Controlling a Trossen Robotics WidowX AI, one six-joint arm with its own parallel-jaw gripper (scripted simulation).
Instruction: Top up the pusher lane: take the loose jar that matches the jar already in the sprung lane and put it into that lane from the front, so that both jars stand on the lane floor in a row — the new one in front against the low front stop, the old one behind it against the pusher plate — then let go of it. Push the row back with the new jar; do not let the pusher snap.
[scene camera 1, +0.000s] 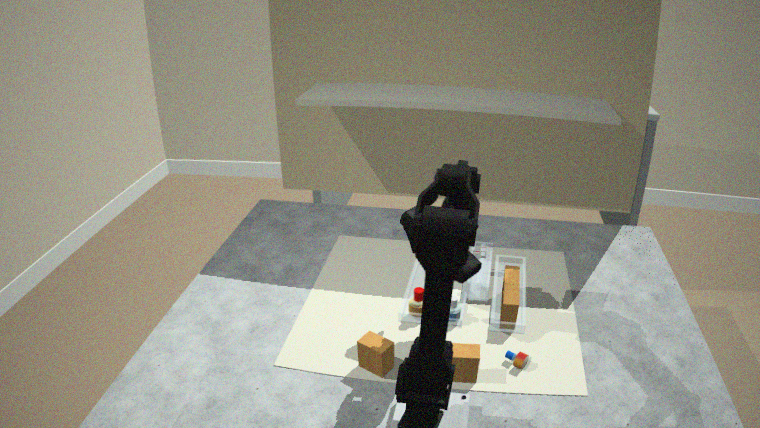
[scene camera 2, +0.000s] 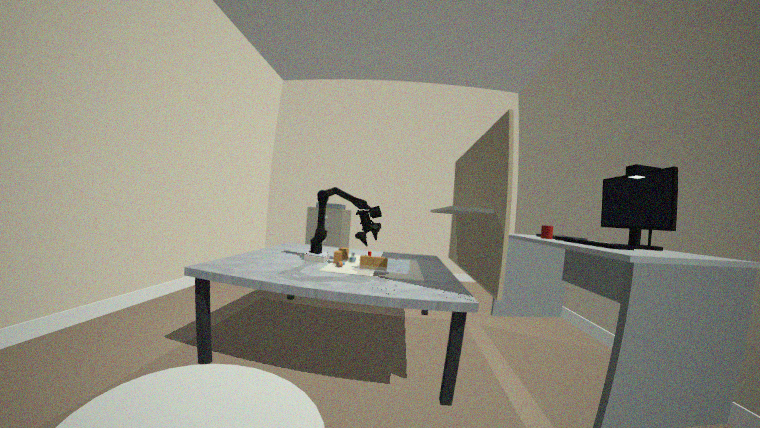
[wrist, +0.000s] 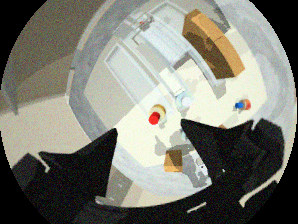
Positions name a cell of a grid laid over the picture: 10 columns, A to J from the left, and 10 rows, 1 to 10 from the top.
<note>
My gripper (scene camera 1: F7) is open and holds nothing. I also see a long cardboard box (wrist: H3), a long cardboard box (wrist: G2) and a shelf (scene camera 1: G3).
My gripper is seen too in the wrist view (wrist: F6).
</note>
